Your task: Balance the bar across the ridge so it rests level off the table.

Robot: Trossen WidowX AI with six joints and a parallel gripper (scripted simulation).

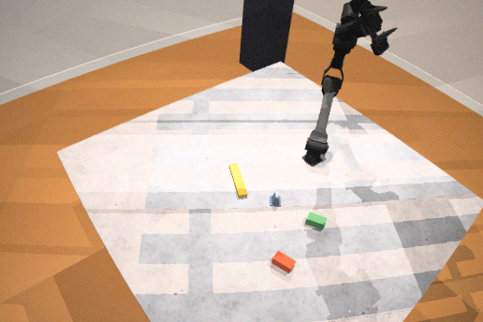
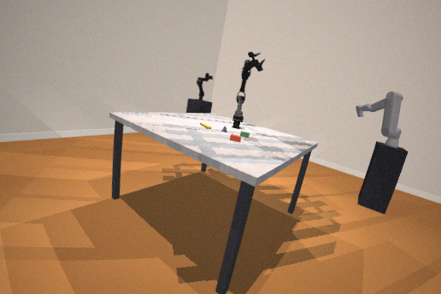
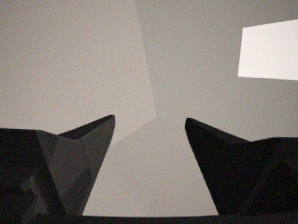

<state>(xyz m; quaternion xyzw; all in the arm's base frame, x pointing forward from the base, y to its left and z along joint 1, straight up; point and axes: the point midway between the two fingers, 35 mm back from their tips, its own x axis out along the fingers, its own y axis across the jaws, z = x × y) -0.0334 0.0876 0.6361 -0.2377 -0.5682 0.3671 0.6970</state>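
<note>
Right now my gripper tip is 650 mm above the bar, 350 mm short of it and 200 mm to the left of it. Also, from my gripper tip: red block 640 mm below, 450 mm ahead, 150 mm to the left; green block 640 mm below, 260 mm ahead, 110 mm to the left.
</note>
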